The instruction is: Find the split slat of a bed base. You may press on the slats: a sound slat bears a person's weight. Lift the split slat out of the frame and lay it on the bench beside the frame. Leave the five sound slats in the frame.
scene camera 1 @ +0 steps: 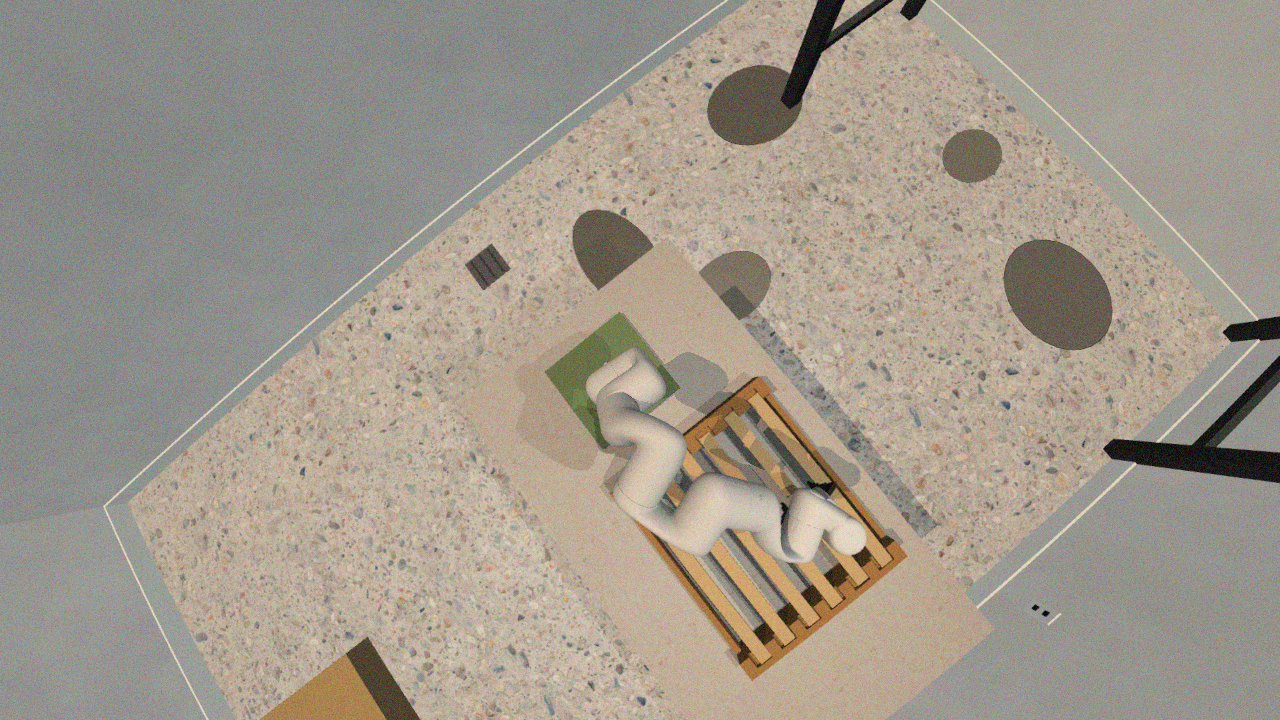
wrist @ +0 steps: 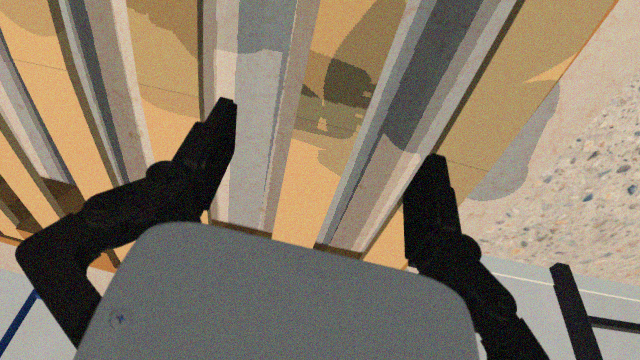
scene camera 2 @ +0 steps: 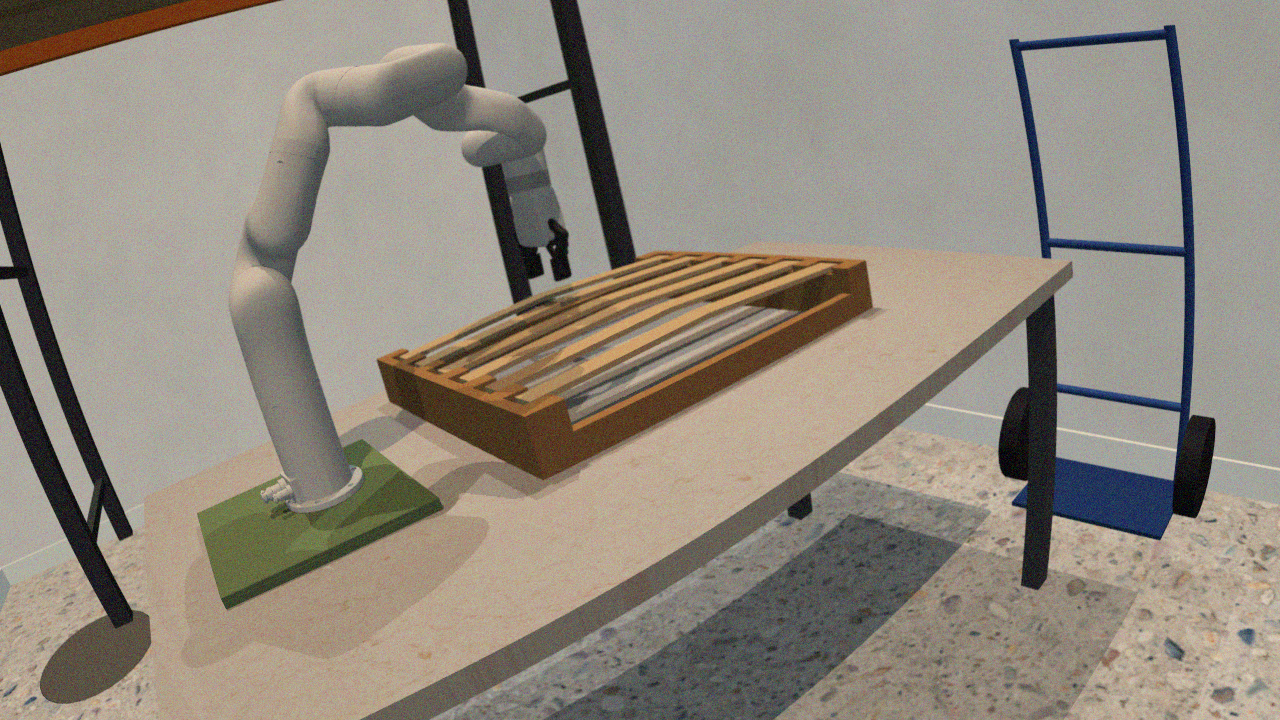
Path:
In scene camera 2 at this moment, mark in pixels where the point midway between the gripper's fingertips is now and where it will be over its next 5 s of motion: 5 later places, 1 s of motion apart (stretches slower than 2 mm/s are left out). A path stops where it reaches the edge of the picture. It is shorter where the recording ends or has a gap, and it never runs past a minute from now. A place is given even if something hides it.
My gripper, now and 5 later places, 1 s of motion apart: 549, 278; 554, 294; 555, 302; 557, 311; 557, 316; 555, 305

